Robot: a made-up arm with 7 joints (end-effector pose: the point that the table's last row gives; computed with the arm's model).
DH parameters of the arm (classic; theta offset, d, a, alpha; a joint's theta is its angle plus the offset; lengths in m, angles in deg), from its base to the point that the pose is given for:
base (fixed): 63.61 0.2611 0.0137 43
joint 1: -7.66 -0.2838 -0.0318 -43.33
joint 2: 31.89 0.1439 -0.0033 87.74
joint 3: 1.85 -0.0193 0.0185 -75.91
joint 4: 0 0.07 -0.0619 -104.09
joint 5: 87.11 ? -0.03 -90
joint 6: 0 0.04 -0.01 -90
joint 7: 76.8 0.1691 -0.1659 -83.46
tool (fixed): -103.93 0.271 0 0
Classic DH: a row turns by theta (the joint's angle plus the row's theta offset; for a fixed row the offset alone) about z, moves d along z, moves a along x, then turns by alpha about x.
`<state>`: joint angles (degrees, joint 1 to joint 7).
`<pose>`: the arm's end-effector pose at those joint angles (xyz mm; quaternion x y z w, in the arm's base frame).
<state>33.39 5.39 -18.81 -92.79 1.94 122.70 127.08</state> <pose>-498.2 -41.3 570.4 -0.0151 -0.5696 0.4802 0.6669</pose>
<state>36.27 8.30 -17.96 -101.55 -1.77 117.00 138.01</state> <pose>-465.5 -89.4 564.2 0.0617 -0.5660 0.4833 0.6650</pose>
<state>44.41 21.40 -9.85 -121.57 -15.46 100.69 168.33</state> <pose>-325.6 -252.1 497.4 0.3295 -0.5590 0.5697 0.5044</pose>
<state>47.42 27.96 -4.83 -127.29 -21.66 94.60 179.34</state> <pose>-251.3 -287.6 469.1 0.4222 -0.5377 0.6204 0.3843</pose>
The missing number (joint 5, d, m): 0.0393
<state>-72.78 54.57 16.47 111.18 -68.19 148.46 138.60</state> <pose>182.8 194.4 -201.6 -0.8723 0.4444 0.1066 0.1738</pose>
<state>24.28 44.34 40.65 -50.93 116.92 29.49 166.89</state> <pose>155.6 -65.7 134.2 0.4473 0.4470 0.2283 0.7403</pose>
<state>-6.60 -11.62 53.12 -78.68 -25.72 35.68 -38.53</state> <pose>-364.4 -107.6 616.6 -0.1376 0.2220 -0.8369 0.4810</pose>
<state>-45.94 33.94 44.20 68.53 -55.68 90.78 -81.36</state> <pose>-11.1 -239.9 350.7 0.1185 0.1308 -0.4330 0.8839</pose>
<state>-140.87 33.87 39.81 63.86 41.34 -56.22 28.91</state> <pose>143.9 -276.3 203.5 -0.1659 0.6649 -0.4886 0.5401</pose>
